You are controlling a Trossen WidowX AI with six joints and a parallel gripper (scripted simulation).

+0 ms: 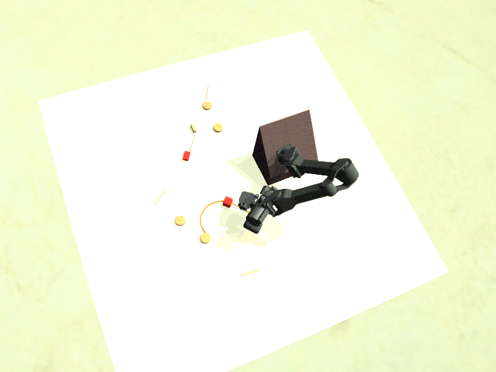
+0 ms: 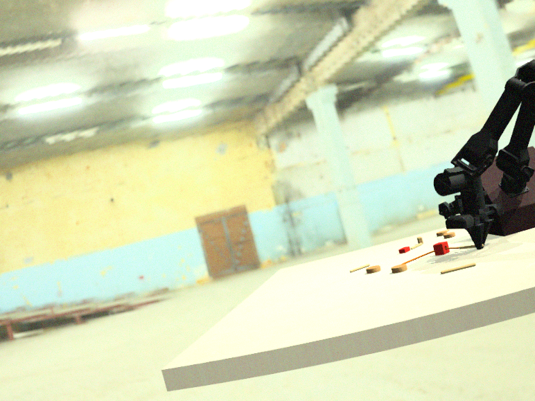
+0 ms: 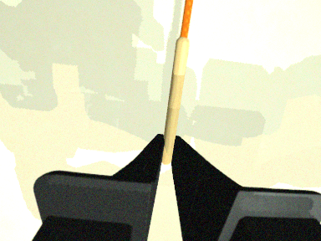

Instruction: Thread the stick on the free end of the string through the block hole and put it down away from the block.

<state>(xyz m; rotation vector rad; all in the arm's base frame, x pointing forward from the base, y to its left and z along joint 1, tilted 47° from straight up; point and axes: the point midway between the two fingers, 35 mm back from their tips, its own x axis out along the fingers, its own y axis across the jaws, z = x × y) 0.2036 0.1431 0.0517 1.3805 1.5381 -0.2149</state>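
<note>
Now: the thin wooden stick 3 cm to the right of my gripper tip, 2 cm ahead of it and 1 cm above it. Also, from my gripper tip: red block (10 cm to the right, 7 cm ahead, 1 cm above); small pale block (46 cm to the right, 3 cm ahead, 1 cm above); round wooden button (22 cm ahead, 1 cm to the right, 1 cm above).
</note>
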